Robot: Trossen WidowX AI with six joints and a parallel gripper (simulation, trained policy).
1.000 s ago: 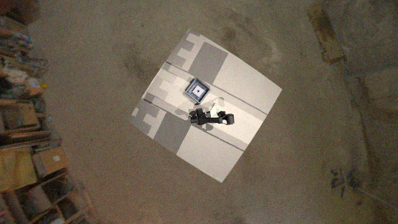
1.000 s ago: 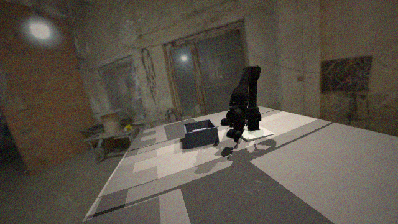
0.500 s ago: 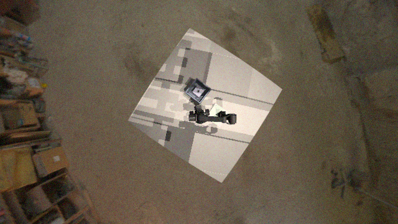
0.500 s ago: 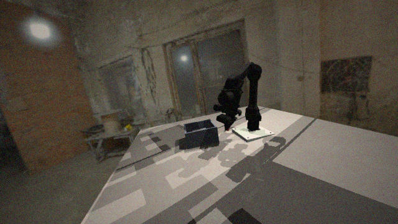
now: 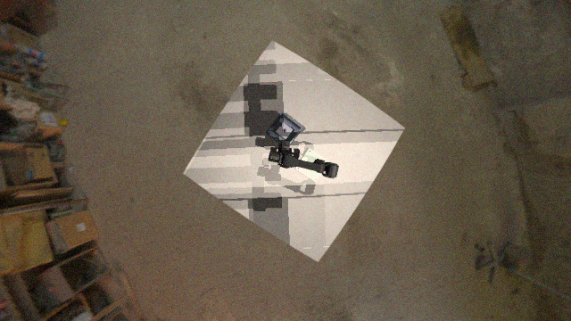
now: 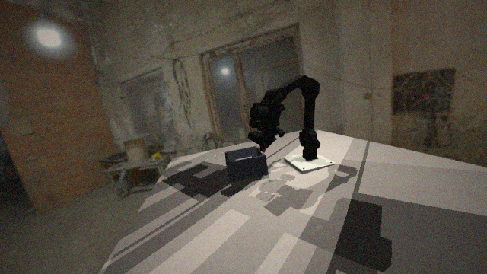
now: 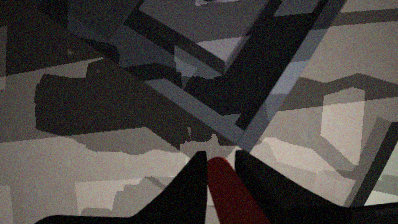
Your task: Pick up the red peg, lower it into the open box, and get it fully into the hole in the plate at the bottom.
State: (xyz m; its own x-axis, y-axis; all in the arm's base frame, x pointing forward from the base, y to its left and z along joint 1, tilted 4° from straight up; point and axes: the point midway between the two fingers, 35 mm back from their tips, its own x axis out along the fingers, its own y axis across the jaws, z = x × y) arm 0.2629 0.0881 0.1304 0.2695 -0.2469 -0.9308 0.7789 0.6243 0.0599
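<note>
The plate is 10 cm to the right of my gripper tip, 9 cm ahead of it and 8 cm below it. Round my gripper tip: box 10 cm to the right, 10 cm below, 9 cm ahead; red peg 3 cm above, 1 cm to the left, 1 cm behind.
</note>
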